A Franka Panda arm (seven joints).
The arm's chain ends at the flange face. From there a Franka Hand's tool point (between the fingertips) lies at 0.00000 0.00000 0.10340 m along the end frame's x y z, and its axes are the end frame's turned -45 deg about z.
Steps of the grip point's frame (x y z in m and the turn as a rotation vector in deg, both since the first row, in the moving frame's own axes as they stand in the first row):
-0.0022 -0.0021 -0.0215 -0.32 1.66 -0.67
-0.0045 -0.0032 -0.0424 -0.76 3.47 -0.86
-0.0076 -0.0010 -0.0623 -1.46 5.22 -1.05
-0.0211 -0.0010 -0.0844 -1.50 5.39 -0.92
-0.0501 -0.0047 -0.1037 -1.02 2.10 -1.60
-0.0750 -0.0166 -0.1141 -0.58 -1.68 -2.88
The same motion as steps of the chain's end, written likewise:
-0.0056 0.0018 -0.0215 0.95 1.40 -0.67
-0.0108 0.0044 -0.0422 1.92 2.99 -0.86
-0.0145 0.0095 -0.0618 2.66 4.72 -1.05
-0.0244 0.0192 -0.0839 2.75 4.87 -0.92
-0.0427 0.0335 -0.1036 0.76 2.21 -1.60
-0.0634 0.0384 -0.1141 -1.60 -0.78 -2.88

